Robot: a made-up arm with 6 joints.
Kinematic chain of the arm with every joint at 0, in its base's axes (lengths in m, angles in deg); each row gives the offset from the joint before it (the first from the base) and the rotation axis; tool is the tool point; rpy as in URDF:
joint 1: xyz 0 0 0.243 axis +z
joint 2: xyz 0 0 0 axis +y
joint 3: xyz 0.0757 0 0.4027 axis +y
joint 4: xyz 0.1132 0 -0.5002 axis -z
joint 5: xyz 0 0 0 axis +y
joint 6: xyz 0.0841 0 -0.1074 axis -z
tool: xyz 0 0 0 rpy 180 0 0
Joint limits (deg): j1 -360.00..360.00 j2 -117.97..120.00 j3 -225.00..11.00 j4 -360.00..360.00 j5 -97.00..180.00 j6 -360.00..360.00
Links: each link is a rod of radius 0.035 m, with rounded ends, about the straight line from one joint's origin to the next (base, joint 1, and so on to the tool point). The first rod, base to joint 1, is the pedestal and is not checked.
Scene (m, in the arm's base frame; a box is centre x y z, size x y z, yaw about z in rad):
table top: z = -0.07
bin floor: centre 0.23 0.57 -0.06 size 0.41 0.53 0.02 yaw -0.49
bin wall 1: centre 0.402 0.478 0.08 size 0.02 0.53 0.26 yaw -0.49
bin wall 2: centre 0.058 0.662 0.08 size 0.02 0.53 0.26 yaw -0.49
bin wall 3: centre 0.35 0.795 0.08 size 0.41 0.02 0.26 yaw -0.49
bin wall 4: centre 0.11 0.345 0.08 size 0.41 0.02 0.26 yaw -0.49
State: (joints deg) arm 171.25 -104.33 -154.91 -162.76 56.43 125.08
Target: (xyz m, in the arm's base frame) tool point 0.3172 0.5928 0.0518
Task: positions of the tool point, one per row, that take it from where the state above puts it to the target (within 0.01 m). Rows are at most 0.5 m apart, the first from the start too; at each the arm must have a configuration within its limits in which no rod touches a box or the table.
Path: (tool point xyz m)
1: 0.9379 -0.3440 0.5759
2: 0.6723 -0.4217 0.9127
3: 0.3451 -0.3299 1.1382
4: 0.0664 -0.0836 1.2188
5: -0.0815 0.2421 1.1477
6: -0.0737 0.5416 0.9459
7: 0.0512 0.7212 0.6570
8: 0.2110 0.7333 0.3390
9: 0.3172 0.5928 0.0519

